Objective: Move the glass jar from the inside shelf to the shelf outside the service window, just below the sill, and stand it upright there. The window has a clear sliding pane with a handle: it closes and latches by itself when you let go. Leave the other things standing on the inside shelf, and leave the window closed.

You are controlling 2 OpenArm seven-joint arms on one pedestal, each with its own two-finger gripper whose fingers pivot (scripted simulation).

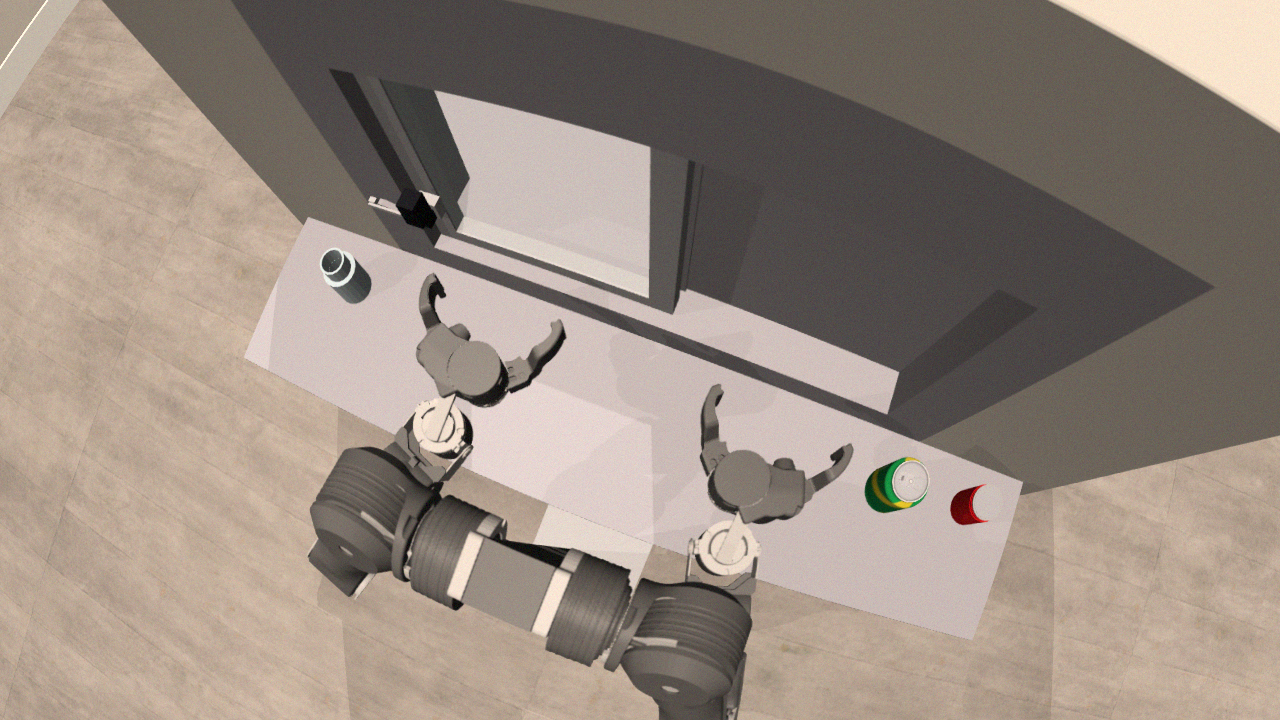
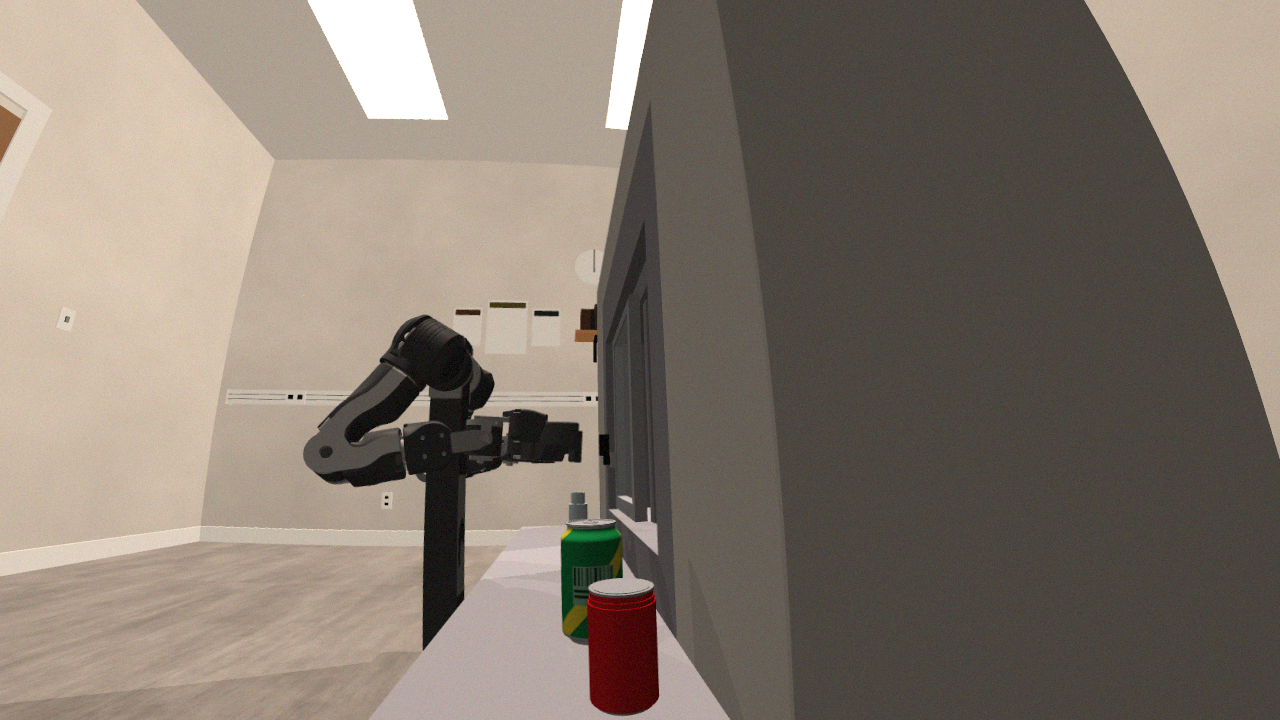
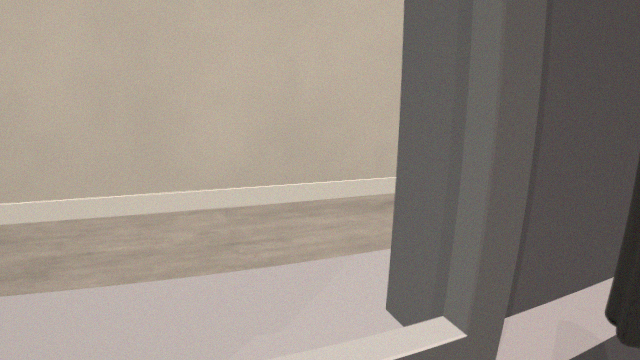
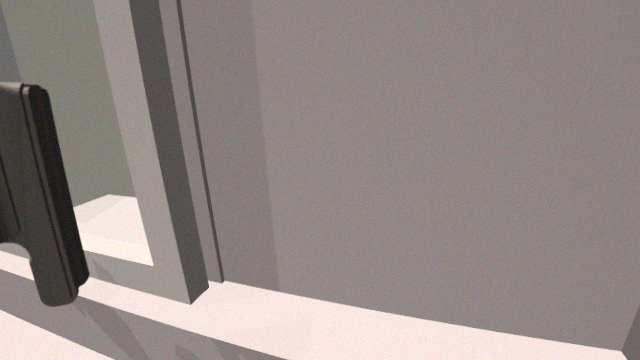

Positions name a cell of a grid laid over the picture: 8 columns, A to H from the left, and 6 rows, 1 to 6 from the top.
Observation:
In view: my left gripper (image 1: D3), my right gripper (image 1: E4), a red can (image 2: D6), a glass jar (image 1: C3) and an inside shelf (image 1: D4).
My right gripper shows as well in image 2 (image 2: D4). Image 3 does not show the red can: it is out of frame. Image 4 misses the red can: it is out of frame.

